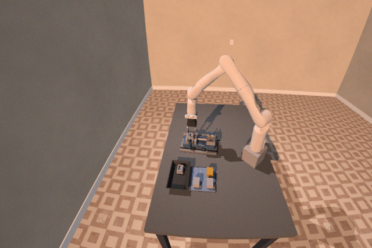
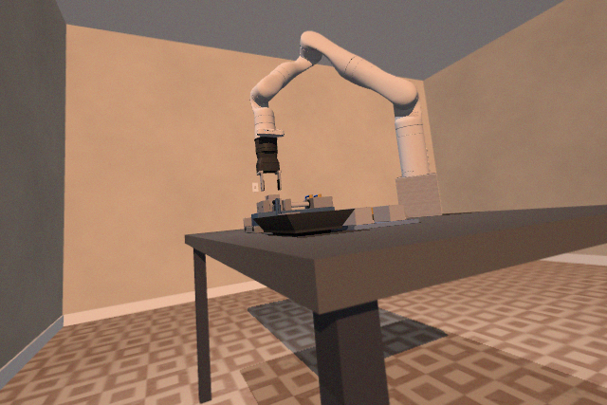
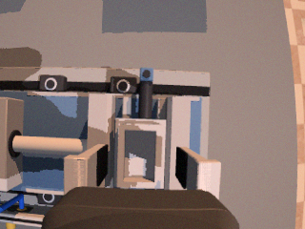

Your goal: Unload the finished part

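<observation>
The vise lies 6 cm behind my hand, 2 cm to the left of it and 11 cm below it. Round my hand: blue fixture plate: 3 cm behind, 35 cm to the left, 15 cm below; orange block: 9 cm behind, 32 cm to the left, 12 cm below.
</observation>
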